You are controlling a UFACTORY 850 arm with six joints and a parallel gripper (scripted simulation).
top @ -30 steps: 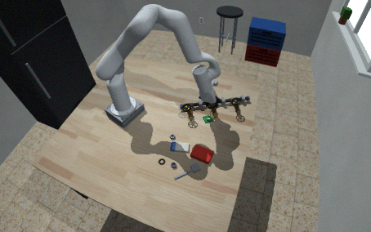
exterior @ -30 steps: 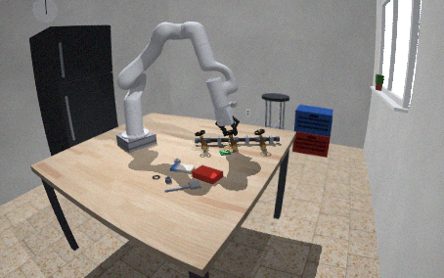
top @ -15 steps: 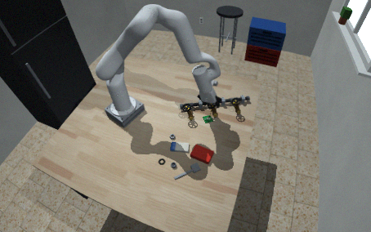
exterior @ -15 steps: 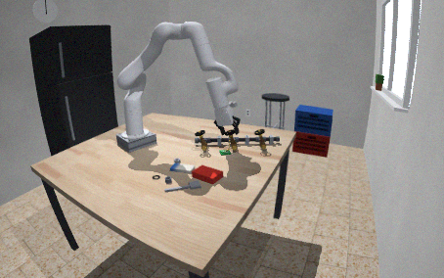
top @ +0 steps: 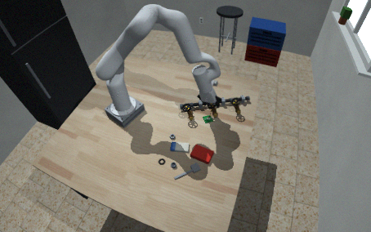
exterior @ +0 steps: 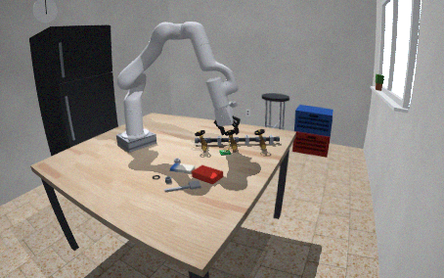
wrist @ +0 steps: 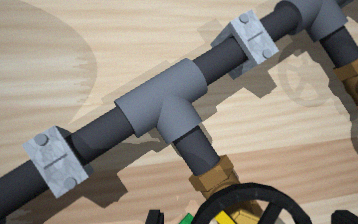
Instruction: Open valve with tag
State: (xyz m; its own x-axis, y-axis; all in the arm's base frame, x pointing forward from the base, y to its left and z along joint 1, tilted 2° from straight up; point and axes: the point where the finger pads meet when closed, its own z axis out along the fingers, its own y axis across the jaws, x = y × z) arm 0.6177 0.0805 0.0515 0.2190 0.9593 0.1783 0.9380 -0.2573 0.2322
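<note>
The green tag is 100 mm below my hand, 50 mm to the right of it and 30 mm behind it. The rest, counted from my hand: grey scraper: 440 mm to the right, 100 mm below, 60 mm behind; then red box: 330 mm to the right, 90 mm below, 10 mm behind; then white block: 300 mm to the right, 150 mm behind, 100 mm below.
</note>
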